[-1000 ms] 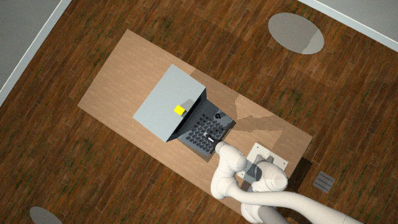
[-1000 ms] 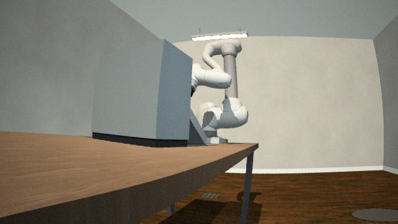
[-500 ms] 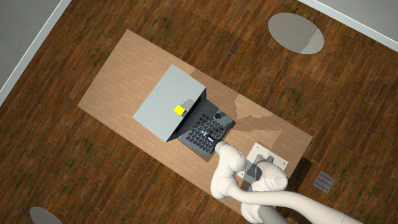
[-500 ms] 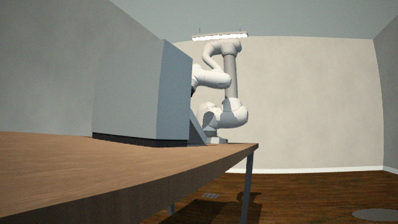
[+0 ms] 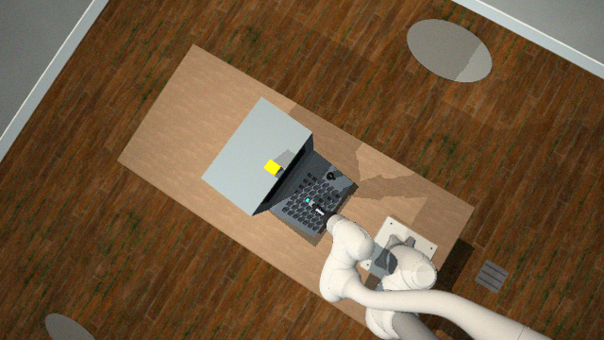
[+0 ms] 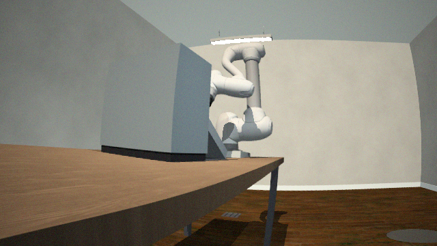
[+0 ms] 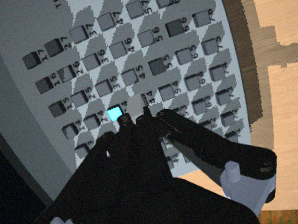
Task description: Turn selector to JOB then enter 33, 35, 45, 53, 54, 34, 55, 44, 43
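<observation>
The selector knob is 160 mm to the right of my hand, 20 mm below it and 10 mm ahead of it. From my hand the other things lie so: keypad (70 mm below, 50 mm to the right, 40 mm ahead).
</observation>
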